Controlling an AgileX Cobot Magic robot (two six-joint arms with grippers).
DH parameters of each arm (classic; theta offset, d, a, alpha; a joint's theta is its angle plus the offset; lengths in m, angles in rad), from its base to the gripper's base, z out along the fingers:
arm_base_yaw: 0 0.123 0 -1.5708
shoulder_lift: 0.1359 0 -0.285 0
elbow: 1.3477 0 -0.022 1.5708
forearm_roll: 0 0.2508 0 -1.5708
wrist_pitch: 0 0 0.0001 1.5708
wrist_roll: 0 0.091 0 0
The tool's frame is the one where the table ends.
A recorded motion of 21 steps. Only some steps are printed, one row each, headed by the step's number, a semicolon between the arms.
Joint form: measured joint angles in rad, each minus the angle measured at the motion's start. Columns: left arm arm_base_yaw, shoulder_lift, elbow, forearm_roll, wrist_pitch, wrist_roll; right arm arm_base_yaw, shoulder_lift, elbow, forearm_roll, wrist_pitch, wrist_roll.
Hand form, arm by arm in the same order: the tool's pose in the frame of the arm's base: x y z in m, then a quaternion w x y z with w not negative. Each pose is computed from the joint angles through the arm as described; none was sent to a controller.
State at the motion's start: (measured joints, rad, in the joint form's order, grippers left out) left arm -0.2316 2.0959 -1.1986 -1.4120 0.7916 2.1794; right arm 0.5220 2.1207 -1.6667 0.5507 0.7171 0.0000
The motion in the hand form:
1: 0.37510 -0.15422 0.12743 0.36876 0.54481 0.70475 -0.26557; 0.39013 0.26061 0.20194 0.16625 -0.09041 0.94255 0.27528
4: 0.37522 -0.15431 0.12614 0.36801 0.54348 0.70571 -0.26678; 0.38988 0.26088 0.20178 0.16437 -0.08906 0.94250 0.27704
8: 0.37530 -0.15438 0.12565 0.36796 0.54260 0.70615 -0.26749; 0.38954 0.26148 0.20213 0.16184 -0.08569 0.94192 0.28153
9: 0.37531 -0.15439 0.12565 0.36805 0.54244 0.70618 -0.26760; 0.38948 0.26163 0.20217 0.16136 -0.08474 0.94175 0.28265
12: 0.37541 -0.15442 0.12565 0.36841 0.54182 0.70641 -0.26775; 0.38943 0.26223 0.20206 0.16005 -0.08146 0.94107 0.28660
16: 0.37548 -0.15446 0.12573 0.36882 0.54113 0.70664 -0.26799; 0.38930 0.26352 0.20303 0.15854 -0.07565 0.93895 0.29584
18: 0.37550 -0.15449 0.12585 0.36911 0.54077 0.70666 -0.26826; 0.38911 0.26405 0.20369 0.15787 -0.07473 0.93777 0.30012
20: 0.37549 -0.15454 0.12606 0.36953 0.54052 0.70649 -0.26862; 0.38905 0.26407 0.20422 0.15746 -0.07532 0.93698 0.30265
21: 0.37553 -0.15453 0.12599 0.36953 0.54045 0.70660 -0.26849; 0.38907 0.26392 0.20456 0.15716 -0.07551 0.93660 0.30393
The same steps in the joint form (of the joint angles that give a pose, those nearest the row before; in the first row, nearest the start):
1: 0.0000 0.0019 0.0000 -0.0008 -0.0002 0.0001; 0.0000 0.0000 0.0000 0.0005 0.0006 0.0000
4: 0.0000 0.0055 -0.0001 -0.0038 0.0003 0.0004; 0.0000 0.0004 0.0002 0.0058 0.0026 0.0000
8: 0.0000 0.0070 -0.0001 -0.0061 0.0007 0.0009; 0.0000 0.0004 0.0000 0.0180 0.0046 0.0000
9: 0.0000 0.0070 -0.0001 -0.0066 0.0008 0.0010; 0.0000 0.0005 0.0001 0.0211 0.0046 0.0000
12: 0.0000 0.0073 -0.0001 -0.0083 0.0006 0.0012; 0.0001 0.0013 0.0004 0.0324 0.0033 -0.0008
16: 0.0000 0.0072 -0.0001 -0.0101 0.0006 0.0013; 0.0001 0.0013 0.0002 0.0580 0.0010 -0.0055
18: 0.0000 0.0071 -0.0001 -0.0111 0.0010 0.0014; -0.0001 0.0008 0.0001 0.0707 0.0013 -0.0117
20: 0.0000 0.0067 0.0000 -0.0123 0.0017 0.0018; -0.0010 0.0001 0.0002 0.0790 0.0029 -0.0186
21: 0.0000 0.0069 -0.0001 -0.0124 0.0013 0.0019; -0.0018 -0.0004 0.0002 0.0832 0.0042 -0.0220

